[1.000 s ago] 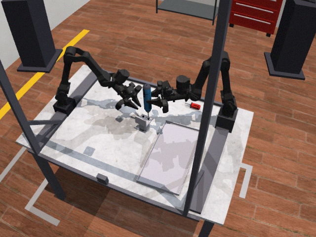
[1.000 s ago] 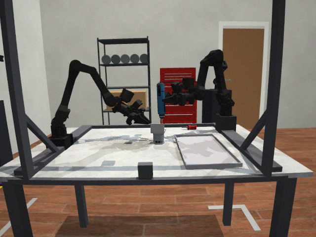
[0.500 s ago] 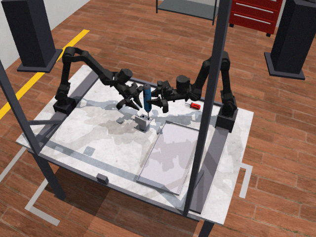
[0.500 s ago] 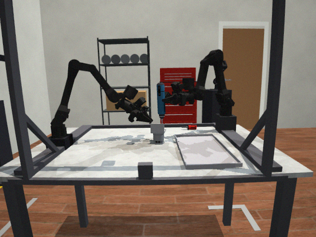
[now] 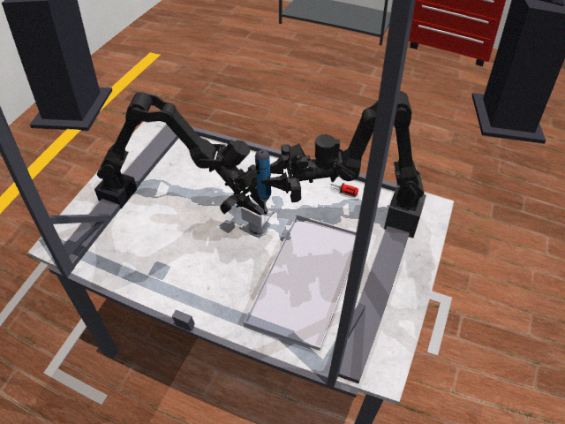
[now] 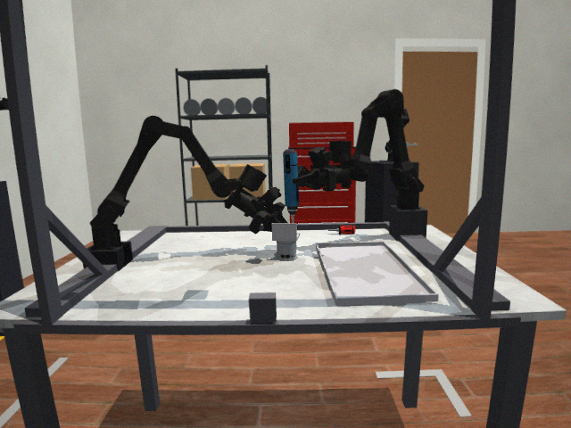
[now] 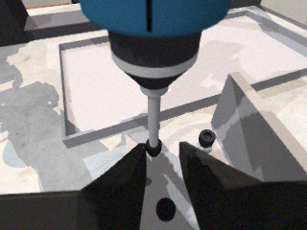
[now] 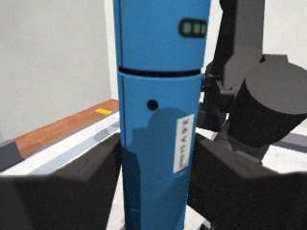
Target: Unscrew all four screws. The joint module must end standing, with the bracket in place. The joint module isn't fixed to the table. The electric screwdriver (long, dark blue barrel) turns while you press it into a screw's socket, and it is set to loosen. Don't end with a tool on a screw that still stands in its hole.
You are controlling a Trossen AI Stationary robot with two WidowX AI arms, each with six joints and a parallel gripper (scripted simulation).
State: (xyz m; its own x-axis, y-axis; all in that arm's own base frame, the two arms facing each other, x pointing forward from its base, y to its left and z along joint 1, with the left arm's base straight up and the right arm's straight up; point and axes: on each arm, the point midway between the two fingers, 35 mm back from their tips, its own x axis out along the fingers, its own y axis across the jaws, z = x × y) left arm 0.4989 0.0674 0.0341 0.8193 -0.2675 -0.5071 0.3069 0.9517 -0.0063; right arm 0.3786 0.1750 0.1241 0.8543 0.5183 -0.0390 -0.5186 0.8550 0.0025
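Observation:
The grey bracket lies 2 cm behind my left hand, 1 cm to the right of it and 2 cm below it. Also, from my left hand: joint module 2 cm behind, 1 cm to the right, 6 cm below; screwdriver bit 1 cm behind, 3 cm to the right; shallow tray 19 cm behind, 18 cm to the right, 9 cm below.

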